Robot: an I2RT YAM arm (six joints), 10 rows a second.
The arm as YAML. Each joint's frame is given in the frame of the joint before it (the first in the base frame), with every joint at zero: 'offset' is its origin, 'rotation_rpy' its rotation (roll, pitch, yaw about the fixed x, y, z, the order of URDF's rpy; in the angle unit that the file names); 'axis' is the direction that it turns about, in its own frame. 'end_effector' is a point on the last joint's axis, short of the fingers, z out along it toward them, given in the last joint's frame.
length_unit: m
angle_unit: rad
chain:
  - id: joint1
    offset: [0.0, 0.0, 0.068]
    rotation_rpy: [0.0, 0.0, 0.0]
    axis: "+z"
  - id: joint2
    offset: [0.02, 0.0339, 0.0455]
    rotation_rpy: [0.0, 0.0, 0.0]
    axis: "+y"
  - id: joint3
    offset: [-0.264, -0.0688, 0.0]
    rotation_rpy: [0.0, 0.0, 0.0]
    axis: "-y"
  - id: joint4
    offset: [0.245, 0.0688, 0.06]
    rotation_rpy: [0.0, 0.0, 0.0]
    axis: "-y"
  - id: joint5
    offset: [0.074, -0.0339, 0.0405]
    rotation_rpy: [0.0, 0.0, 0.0]
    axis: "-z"
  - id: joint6
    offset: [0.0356, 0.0, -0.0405]
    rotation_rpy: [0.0, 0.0, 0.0]
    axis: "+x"
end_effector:
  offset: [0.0, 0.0, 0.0]
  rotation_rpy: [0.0, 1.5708, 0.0]
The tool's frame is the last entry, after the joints.
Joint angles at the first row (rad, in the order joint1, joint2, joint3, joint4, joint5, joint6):
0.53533 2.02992 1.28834 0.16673 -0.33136 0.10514
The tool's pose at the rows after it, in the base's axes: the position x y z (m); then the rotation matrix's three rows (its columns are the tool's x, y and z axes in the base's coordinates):
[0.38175 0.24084 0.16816], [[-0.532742 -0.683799 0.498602], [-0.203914 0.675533 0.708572], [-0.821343 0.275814 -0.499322]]
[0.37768 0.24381 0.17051], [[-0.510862 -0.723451 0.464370], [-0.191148 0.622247 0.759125], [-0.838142 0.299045 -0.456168]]
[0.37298 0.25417 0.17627], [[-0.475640 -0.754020 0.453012], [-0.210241 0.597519 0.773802], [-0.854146 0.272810 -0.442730]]
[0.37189 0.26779 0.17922], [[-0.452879 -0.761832 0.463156], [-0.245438 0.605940 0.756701], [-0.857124 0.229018 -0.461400]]
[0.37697 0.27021 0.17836], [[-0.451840 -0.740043 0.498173], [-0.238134 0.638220 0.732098], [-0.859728 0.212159 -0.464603]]
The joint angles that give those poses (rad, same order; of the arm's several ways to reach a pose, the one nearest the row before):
0.53477 2.04397 1.29431 0.18607 -0.36348 0.10296
0.54062 2.03603 1.27442 0.23732 -0.42451 0.10890
0.56580 2.03118 1.28592 0.23834 -0.42284 0.08510
0.59559 2.04683 1.32967 0.19827 -0.37533 0.05472
0.59692 2.06498 1.35296 0.19839 -0.33151 0.06035

